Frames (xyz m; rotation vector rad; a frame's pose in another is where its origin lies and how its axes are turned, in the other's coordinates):
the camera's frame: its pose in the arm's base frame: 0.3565 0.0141 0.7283 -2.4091 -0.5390 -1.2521
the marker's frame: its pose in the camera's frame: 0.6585 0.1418 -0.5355 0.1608 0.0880 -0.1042
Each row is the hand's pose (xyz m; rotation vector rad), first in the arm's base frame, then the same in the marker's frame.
Working: the arm's base frame: its pose in the marker's frame: -1.4876 -0.2506 0.5794 2.2077 0.7183 1.2979

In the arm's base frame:
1: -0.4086 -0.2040 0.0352 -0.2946 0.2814 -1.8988
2: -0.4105 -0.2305 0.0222 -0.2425 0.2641 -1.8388
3: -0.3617 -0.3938 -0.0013 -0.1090 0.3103 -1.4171
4: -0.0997 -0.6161 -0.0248 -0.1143 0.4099 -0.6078
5: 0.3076 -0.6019 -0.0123 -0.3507 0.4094 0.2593
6: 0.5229 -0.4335 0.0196 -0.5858 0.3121 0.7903
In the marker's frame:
1: -1.6653 -0.3678 0.1739 0.3655 1.7897 0.4759
2: -1.6829 -0.3475 0.1616 0.4494 1.8081 0.4951
3: -1.7157 -0.1903 0.0996 0.8584 1.7703 0.7945
4: -1.6721 0.1493 0.1365 1.4599 1.3049 1.4128
5: -1.4898 0.4012 0.4002 1.8125 0.3095 1.8781
6: -1.3393 0.4106 0.6304 1.8375 -0.4813 1.9301

